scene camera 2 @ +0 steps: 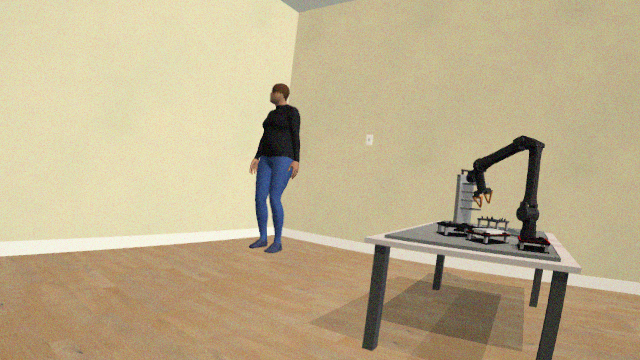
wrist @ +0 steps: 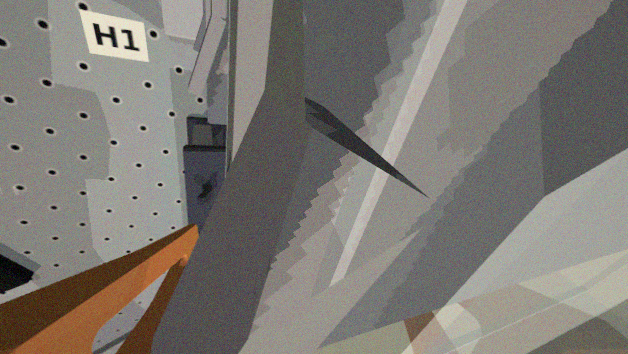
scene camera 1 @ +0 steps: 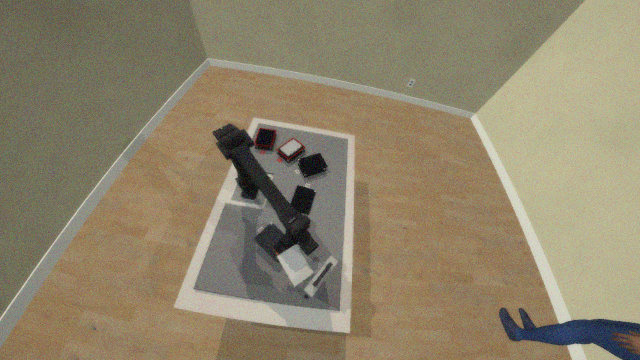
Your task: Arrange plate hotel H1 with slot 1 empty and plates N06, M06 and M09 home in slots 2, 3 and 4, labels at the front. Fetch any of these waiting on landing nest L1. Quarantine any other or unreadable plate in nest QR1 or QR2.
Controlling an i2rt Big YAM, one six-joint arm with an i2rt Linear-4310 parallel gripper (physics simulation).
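Seen in the pictures: gripper, fingertip midpoint: [scene camera 2: 484,205] [scene camera 1: 285,247]; arm's base, origin of the base link: [scene camera 1: 251,189].
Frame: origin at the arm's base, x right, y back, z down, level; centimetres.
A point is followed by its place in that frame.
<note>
The plate hotel H1 [scene camera 1: 296,265] [scene camera 2: 462,200] is a pale grey tower near the front of the table mat. My gripper [scene camera 2: 482,201] {x 30.8, y -29.7, z -14.6 cm} is open and empty, with its orange fingers spread right at the hotel's upper slots. In scene camera 1 the wrist [scene camera 1: 297,226] {x 28.2, y -34.1, z -41.9 cm} covers the fingers. The wrist view is filled by the hotel's grey panels [wrist: 253,70], with one orange finger [wrist: 163,258] at the lower left. A white plate [scene camera 1: 291,148] {x -33.3, y -16.6, z -6.1 cm} lies in a red-rimmed nest at the back. I can read no plate labels.
A second red-rimmed nest [scene camera 1: 265,138] {x -38.4, y 3.4, z -4.6 cm} and black nests [scene camera 1: 312,164] {x -24.4, y -32.9, z -5.6 cm} [scene camera 1: 303,199] {x -0.4, y -32.4, z -1.8 cm} [scene camera 1: 268,236] {x 26.2, y -19.7, z -6.6 cm} stand on the grey mat [scene camera 1: 226,264] {x 43.0, y -2.5, z -0.6 cm}. A dark nest [wrist: 204,175] shows in the wrist view. A person [scene camera 2: 277,168] stands by the far wall, away from the table [scene camera 2: 376,264].
</note>
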